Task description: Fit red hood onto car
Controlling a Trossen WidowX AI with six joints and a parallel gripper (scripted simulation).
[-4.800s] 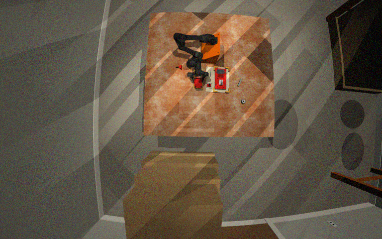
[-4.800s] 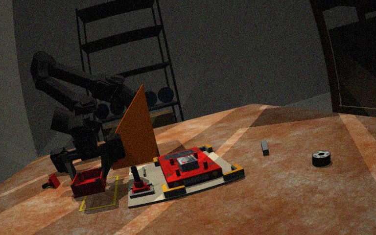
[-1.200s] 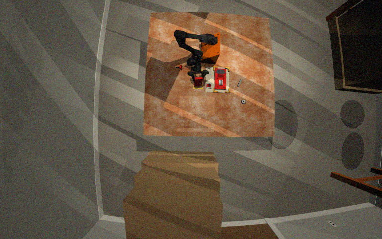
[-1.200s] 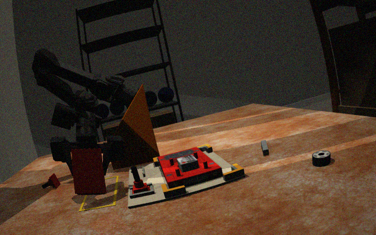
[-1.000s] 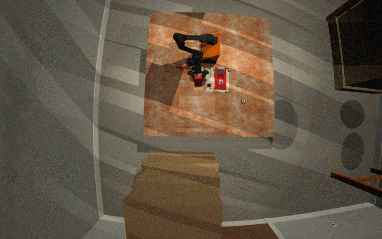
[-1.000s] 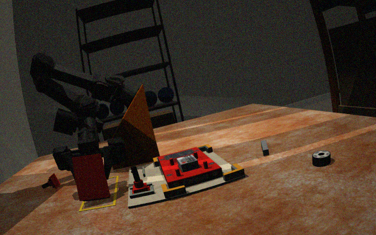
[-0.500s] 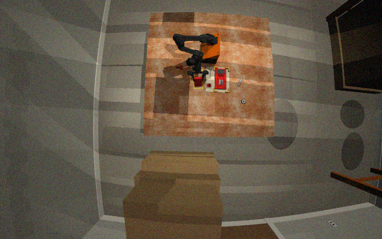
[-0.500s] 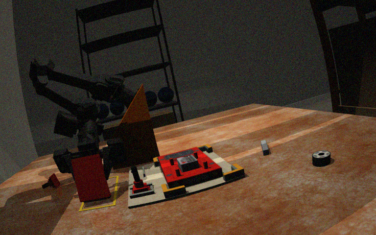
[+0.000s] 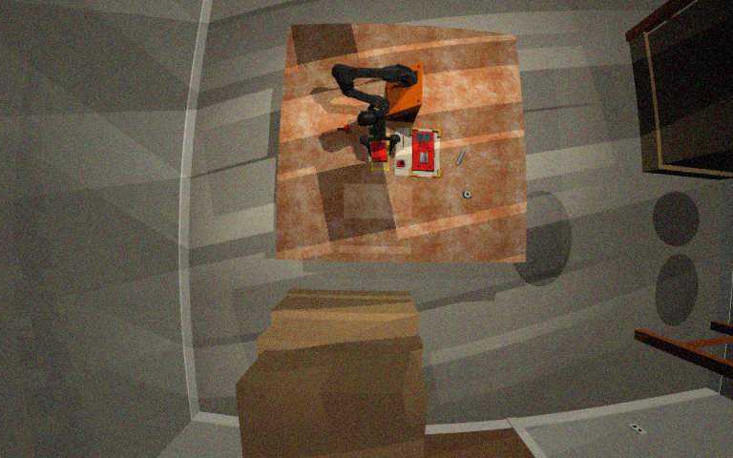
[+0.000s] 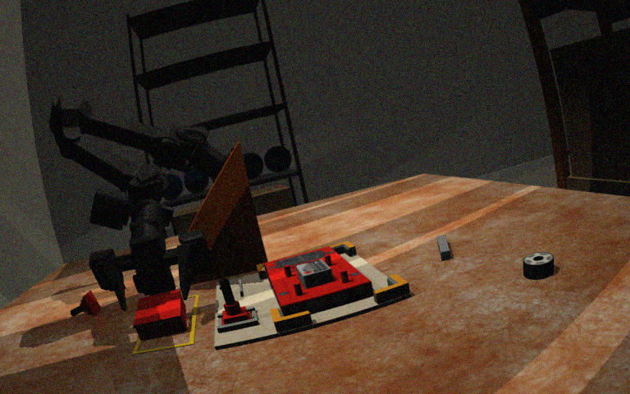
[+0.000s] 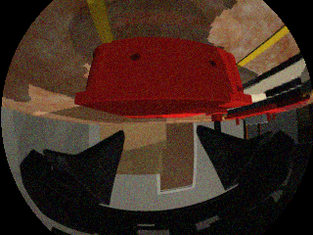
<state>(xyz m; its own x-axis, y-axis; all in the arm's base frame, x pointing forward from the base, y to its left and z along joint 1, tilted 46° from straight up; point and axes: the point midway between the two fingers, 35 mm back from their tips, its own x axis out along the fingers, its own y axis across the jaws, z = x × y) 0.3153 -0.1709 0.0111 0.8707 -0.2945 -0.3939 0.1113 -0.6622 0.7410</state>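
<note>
Right now the red hood is 3 cm behind my gripper tip and 2 cm below it. The rest, counted from my gripper tip: grey bar 3 cm behind, 41 cm to the left, 4 cm below; then grey engine block 1 cm behind, 22 cm to the left, 2 cm below; then black post 2 cm ahead, 10 cm to the left, 1 cm below.
</note>
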